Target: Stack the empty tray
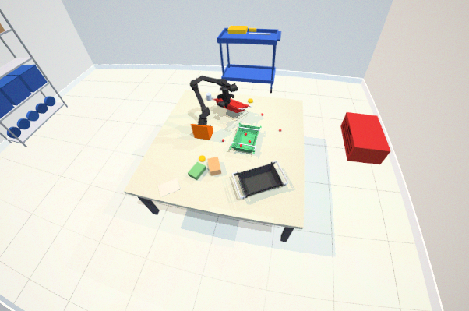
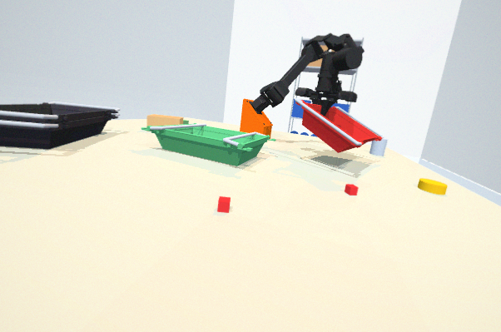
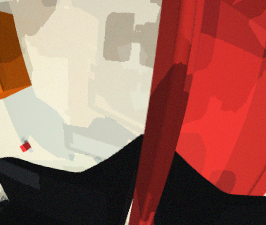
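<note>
The red tray lies 80 mm to the left of my gripper tip and 30 mm ahead of it. The rest, counted from my gripper tip: peach block: 580 mm to the right, 90 mm below, 80 mm ahead; green block: 640 mm to the right, 100 mm below, 40 mm behind; pale card: 820 mm to the right, 200 mm behind, 120 mm below.
</note>
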